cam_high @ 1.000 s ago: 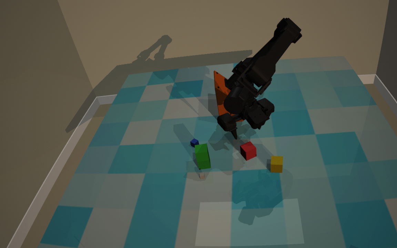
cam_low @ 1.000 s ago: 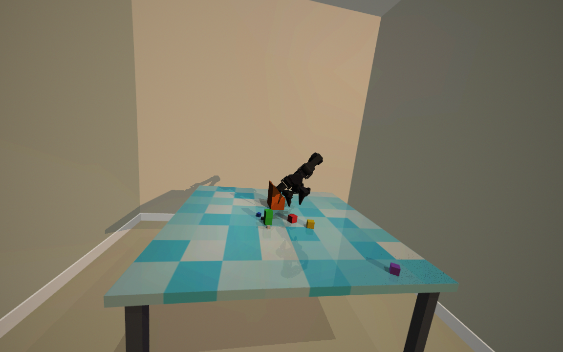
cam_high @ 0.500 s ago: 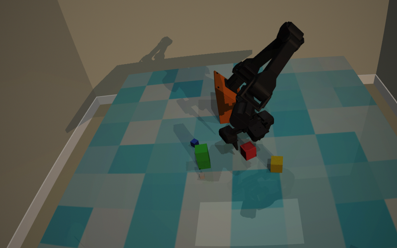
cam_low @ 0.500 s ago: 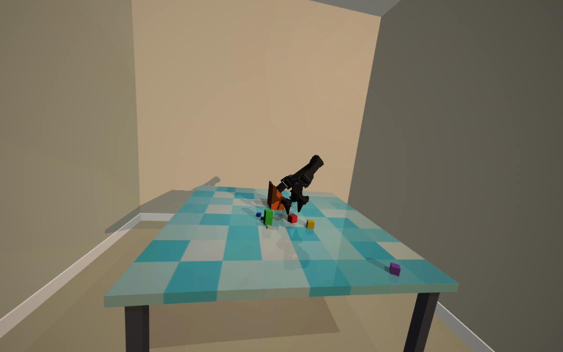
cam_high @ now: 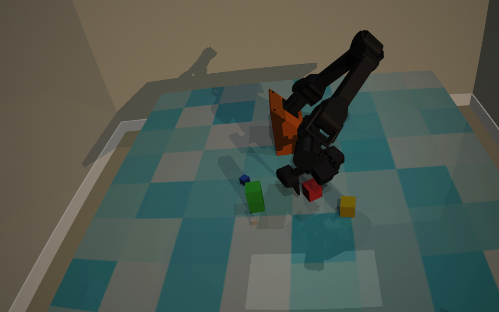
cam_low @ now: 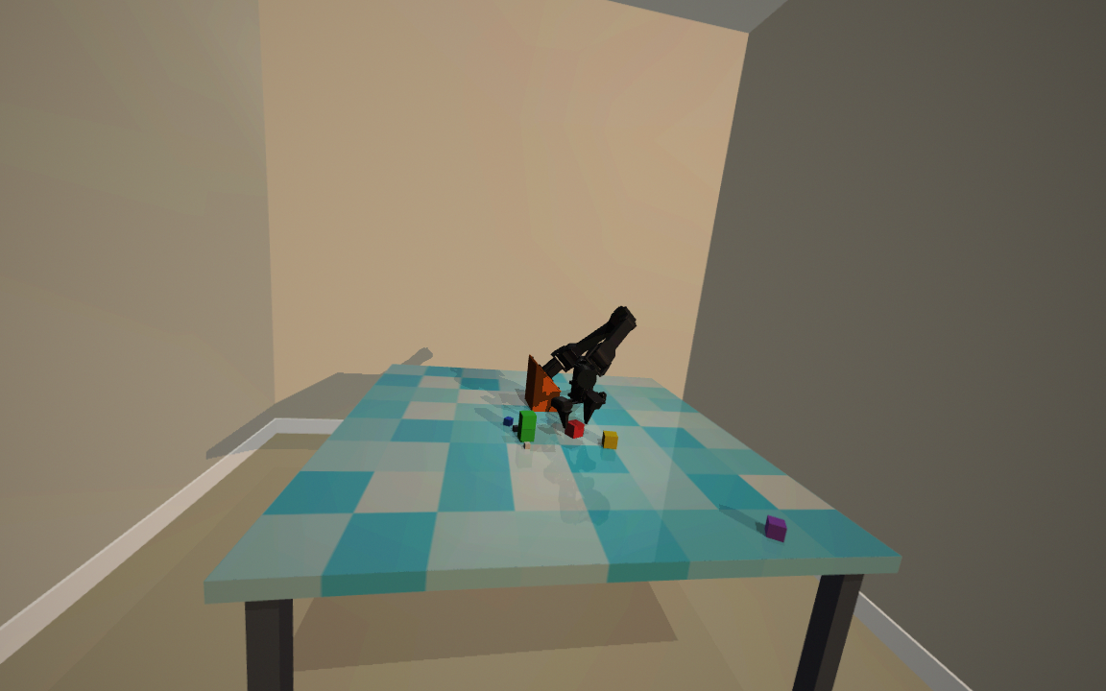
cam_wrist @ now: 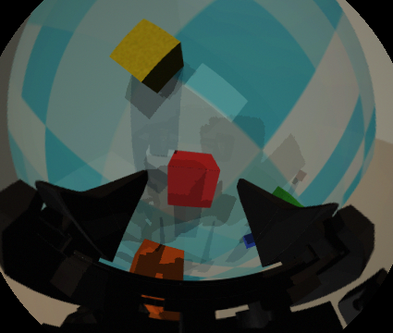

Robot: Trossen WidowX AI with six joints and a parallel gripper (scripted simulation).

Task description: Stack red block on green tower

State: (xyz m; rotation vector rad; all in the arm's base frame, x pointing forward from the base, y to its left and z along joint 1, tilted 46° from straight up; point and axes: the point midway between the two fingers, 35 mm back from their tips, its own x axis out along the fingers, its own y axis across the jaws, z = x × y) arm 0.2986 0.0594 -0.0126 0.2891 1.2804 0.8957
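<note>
Right now the red block is 1 cm below my gripper tip and 1 cm behind it. From my gripper tip the other things lie so: purple cube 52 cm ahead, 29 cm to the left, 2 cm below; small blue cube 20 cm to the right, 9 cm behind, 2 cm below; yellow block 9 cm to the left, 8 cm ahead, 1 cm below.
</note>
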